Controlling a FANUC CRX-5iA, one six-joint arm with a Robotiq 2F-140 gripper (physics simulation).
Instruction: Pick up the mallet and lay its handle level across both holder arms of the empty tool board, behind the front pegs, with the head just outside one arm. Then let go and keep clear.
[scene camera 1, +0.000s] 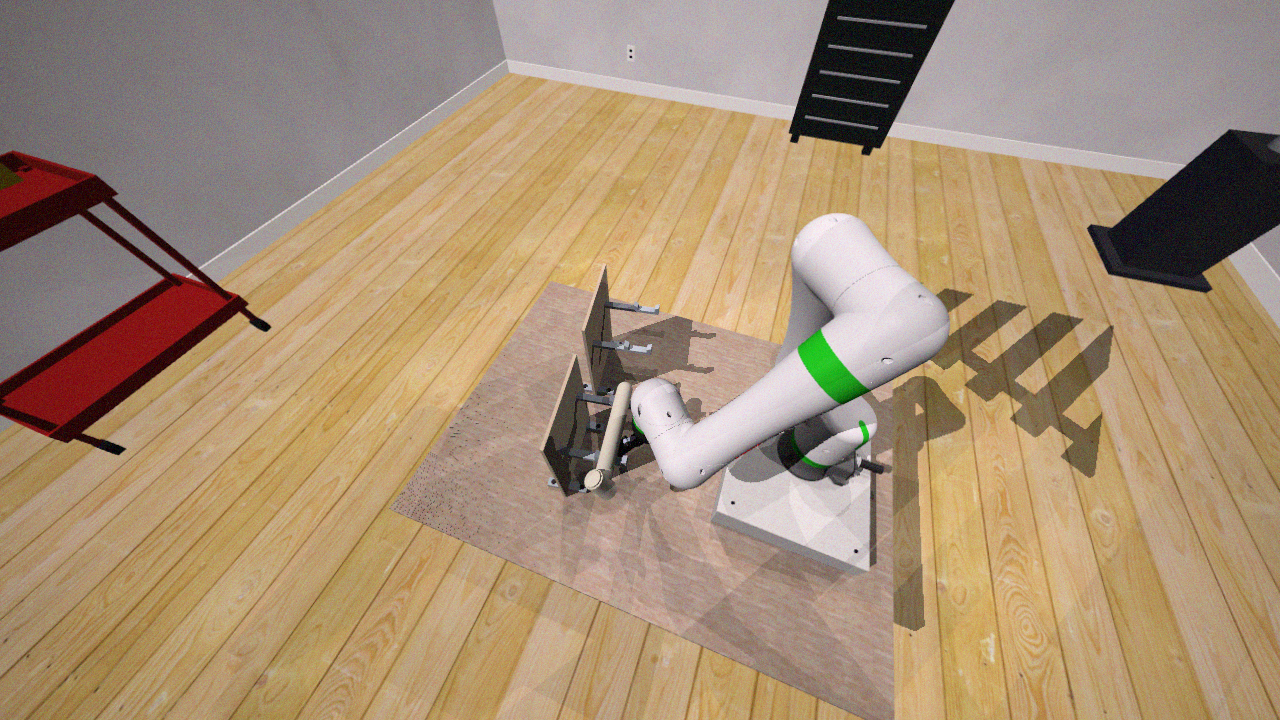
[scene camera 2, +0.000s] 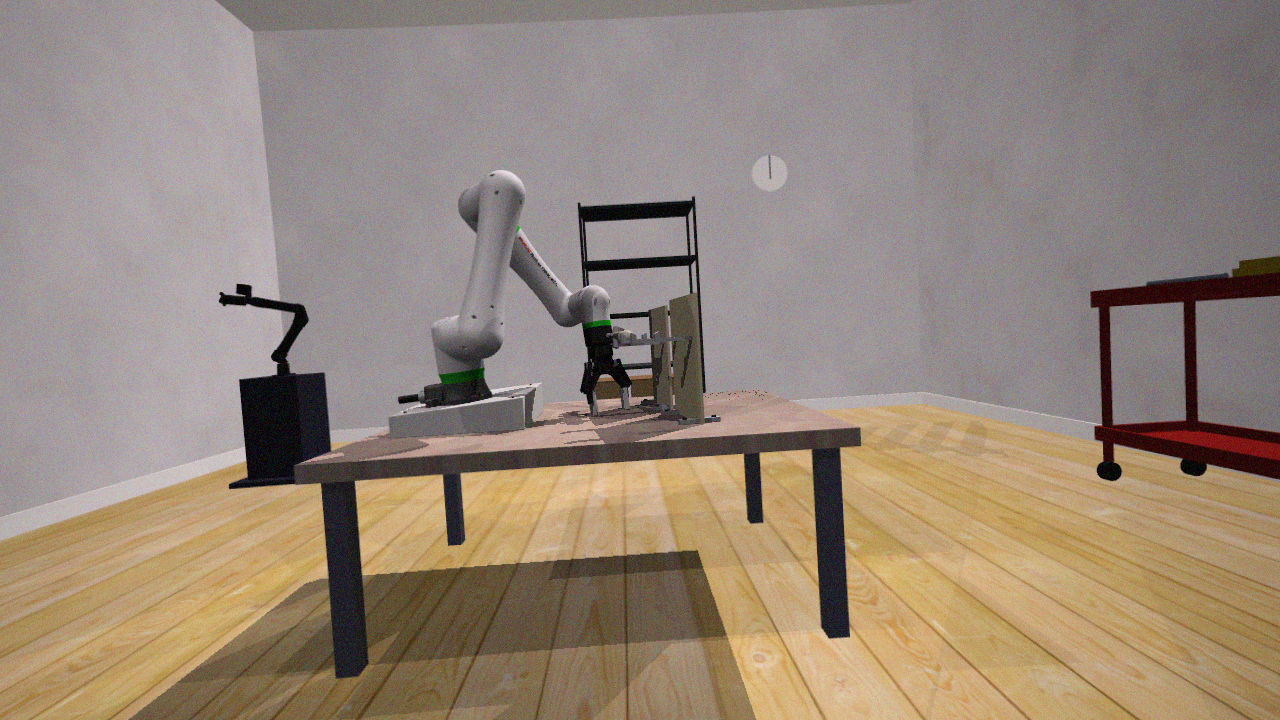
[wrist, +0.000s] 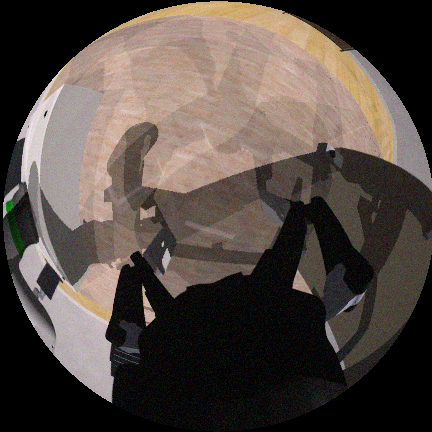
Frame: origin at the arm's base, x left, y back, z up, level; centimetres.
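Seen in the pictures: gripper, fingertip midpoint: (scene camera 1: 643, 448) (scene camera 2: 611, 411) (wrist: 214, 218); arm's base, link origin: (scene camera 1: 804, 453) (scene camera 2: 466, 400).
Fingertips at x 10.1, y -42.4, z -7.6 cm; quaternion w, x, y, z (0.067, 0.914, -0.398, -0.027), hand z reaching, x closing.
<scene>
Pixels of each thing's middle, then the offset from my fingertips to it. "*": a spot on its surface instead. Level surfaces: height alone.
- mallet, body centre: (scene camera 1: 613, 434) (scene camera 2: 621, 337) dz +23.6, dx +8.3, dy -4.9 cm
- nearer tool board, body centre: (wrist: 381, 270) (scene camera 1: 590, 434) (scene camera 2: 643, 358) dz +16.2, dx +7.2, dy -11.9 cm
- farther board, body centre: (scene camera 2: 666, 359) (scene camera 1: 617, 337) dz +16.8, dx -23.6, dy -16.6 cm
- table, surface height: dz -0.2 cm
- nearer board's foot, surface spot: (wrist: 331, 153) * dz +1.4, dx +16.4, dy -11.7 cm
The mallet (scene camera 1: 614, 429) (scene camera 2: 623, 332) has a pale handle lying across both arms of the nearer tool board (scene camera 1: 561, 431) in scene camera 1. The handle looks about level and sits behind the front pegs as far as shows. Its round head (scene camera 1: 597, 481) is just outside the near arm. In scene camera 2 the mallet is partly hidden. The farther board (scene camera 1: 595, 331) (scene camera 2: 685, 358) has bare arms. My gripper (scene camera 2: 609, 406) (wrist: 214, 218) is open and empty, pointing down beside the mallet, its fingertips low over the table. In scene camera 1 the robot arm mostly hides it.
The robot's white base plate (scene camera 1: 787, 528) (scene camera 2: 456, 419) stands on the table (scene camera 1: 501, 376) (scene camera 2: 572, 445). The nearer board's foot (wrist: 331, 153) shows in the wrist view. The red cart (scene camera 1: 134, 344) (scene camera 2: 1190, 284) and black pedestal (scene camera 1: 1190, 214) (scene camera 2: 284, 425) are off the table.
</scene>
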